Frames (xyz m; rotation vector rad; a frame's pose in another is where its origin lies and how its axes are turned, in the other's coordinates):
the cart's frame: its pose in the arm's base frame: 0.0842 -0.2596 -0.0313 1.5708 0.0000 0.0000
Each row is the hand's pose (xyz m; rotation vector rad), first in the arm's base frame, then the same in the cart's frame.
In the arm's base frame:
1: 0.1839 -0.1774 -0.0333 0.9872 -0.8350 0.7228
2: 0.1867 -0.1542 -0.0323 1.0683 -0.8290 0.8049
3: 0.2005 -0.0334 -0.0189 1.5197 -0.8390 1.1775
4: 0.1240 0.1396 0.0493 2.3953 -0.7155 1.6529
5: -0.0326 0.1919 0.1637 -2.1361 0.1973 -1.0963
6: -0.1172 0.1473 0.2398 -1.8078 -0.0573 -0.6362
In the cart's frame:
1: 0.0997 -0.0020 -0.0822 -0.4310 -0.0764 1.0608
2: 0.1025 -0.0010 -0.1054 -0.3370 -0.0162 1.0993
3: 0.1163 0.0124 -0.2262 0.1965 0.2124 1.2655
4: 0.0398 0.0806 -0.3992 1.1811 0.5083 1.2843
5: -0.1168 0.1950 -0.4515 2.1911 0.6437 0.9262
6: -0.2014 0.2711 -0.4069 2.7514 0.6050 0.5050

